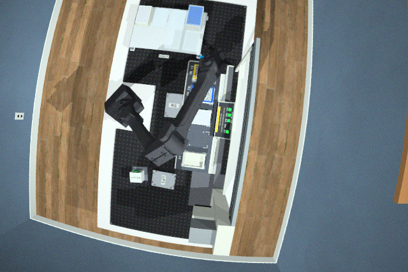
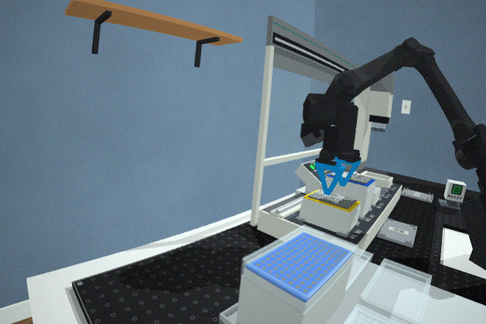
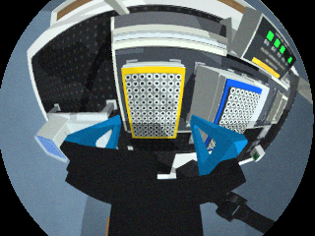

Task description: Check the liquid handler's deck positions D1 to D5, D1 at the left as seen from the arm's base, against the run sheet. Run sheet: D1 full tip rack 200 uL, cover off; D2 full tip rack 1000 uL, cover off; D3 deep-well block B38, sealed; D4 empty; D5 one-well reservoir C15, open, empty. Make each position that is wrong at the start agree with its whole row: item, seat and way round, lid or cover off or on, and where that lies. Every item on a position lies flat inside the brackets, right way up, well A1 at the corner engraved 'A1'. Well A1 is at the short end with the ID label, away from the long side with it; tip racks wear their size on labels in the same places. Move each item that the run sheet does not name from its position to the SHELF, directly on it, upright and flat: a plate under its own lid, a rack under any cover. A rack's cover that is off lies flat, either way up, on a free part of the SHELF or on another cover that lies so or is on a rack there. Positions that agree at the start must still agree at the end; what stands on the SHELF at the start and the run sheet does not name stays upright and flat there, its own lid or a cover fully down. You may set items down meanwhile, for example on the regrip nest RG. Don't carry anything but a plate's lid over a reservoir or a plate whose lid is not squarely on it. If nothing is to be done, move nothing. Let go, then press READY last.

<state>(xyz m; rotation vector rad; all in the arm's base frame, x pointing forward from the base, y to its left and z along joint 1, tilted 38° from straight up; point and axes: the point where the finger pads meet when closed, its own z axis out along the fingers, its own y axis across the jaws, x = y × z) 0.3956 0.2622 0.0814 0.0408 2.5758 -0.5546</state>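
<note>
Right now my hand is 10 mm past the yellow-rimmed tip rack and 50 mm above it. From my hand the other things lie so: frame post 200 mm ahead, 40 mm to the left, 90 mm above; blue-rimmed tip rack 30 mm behind, 120 mm to the right, 20 mm below; white deep-well block 30 mm behind, 240 mm to the right, 70 mm below.
</note>
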